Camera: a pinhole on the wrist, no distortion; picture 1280 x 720 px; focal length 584.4 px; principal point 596.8 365.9 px. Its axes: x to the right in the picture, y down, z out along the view. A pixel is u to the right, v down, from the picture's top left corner.
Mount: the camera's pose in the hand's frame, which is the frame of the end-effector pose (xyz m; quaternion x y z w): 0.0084 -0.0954 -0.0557 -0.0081 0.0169 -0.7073 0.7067
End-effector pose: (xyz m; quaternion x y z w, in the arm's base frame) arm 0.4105 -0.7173 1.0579 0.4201 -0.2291 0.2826 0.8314
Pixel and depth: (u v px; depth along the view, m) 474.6 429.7 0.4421
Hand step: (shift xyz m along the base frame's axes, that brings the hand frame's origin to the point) 0.0035 -0.3033 0.2489
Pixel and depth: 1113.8 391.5 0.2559
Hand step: 0.2079 -0.3134 -0.0607
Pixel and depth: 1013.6 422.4 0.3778
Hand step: 0.2419 -0.4267 -0.0025
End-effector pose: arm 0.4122 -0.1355 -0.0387 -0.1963 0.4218 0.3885 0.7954
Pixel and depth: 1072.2 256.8 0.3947
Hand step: 0.4874 -0.0691 0.2273
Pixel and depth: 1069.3 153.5 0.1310
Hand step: 0.1863 -0.0933 0.0683
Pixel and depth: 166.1 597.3 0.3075
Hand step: 0.0782 0.3030 0.0275
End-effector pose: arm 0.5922 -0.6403 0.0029 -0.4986 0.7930 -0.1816 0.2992
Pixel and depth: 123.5 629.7 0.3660
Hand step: 0.0075 -0.0790 -0.4024
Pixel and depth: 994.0 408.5 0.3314
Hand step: 0.3855 -0.1786 -0.0277
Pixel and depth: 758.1 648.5 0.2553
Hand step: 0.1971 -0.1984 -0.0887
